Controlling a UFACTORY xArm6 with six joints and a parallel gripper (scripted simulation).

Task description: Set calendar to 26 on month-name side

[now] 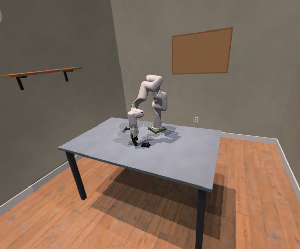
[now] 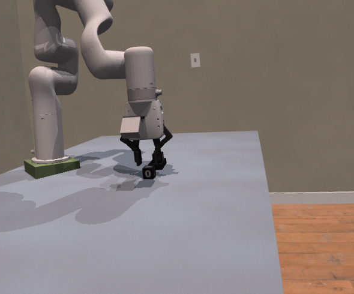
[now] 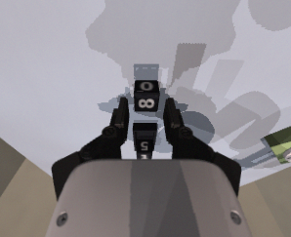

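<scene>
The black cube lies 40 mm below my hand. Also, from my hand: black calendar tray 30 mm behind, 100 mm to the left, 50 mm below.
</scene>
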